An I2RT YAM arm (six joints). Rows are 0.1 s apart.
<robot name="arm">
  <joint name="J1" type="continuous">
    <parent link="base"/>
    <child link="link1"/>
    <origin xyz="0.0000 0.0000 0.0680" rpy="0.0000 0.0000 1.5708"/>
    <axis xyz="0 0 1"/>
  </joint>
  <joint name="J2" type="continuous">
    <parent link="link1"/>
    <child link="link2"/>
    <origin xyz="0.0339 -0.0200 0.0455" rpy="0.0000 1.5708 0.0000"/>
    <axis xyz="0 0 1"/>
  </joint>
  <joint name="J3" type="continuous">
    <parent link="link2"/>
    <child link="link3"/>
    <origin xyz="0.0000 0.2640 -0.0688" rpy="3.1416 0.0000 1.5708"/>
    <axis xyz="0 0 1"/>
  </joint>
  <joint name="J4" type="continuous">
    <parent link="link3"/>
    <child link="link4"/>
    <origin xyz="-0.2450 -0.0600 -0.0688" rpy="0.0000 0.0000 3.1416"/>
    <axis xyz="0 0 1"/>
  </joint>
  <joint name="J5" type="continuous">
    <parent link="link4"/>
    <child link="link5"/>
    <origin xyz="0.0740 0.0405 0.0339" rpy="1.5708 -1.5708 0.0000"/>
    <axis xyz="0 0 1"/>
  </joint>
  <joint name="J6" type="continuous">
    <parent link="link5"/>
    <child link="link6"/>
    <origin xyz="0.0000 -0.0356 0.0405" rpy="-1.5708 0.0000 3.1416"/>
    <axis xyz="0 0 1"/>
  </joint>
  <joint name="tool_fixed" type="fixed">
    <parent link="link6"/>
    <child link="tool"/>
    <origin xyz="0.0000 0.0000 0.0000" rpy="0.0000 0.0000 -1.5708"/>
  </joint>
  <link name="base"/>
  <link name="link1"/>
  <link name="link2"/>
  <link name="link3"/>
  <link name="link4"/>
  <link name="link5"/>
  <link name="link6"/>
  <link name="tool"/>
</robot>
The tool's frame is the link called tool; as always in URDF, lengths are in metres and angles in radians. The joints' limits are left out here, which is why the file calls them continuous.
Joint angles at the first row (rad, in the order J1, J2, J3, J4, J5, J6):
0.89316 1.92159 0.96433 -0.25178 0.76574 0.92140
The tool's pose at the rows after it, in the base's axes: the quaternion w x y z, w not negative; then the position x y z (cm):
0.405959 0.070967 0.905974 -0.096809 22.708 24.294 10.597
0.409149 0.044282 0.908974 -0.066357 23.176 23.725 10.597
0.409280 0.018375 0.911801 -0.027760 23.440 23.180 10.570
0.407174 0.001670 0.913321 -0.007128 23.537 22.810 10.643
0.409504 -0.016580 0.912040 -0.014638 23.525 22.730 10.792
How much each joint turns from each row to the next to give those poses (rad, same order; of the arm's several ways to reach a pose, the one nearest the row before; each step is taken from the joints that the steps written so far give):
0.00193 -0.02705 -0.02951 0.03302 0.02229 -0.03481
-0.02660 -0.02483 -0.05262 0.13352 -0.06102 -0.11361
-0.02373 -0.02309 -0.05231 0.12275 -0.08230 -0.09078
-0.01433 -0.01569 -0.02679 0.05320 -0.05185 -0.04773
-0.00124 -0.00697 -0.00377 0.00378 0.00155 -0.04415

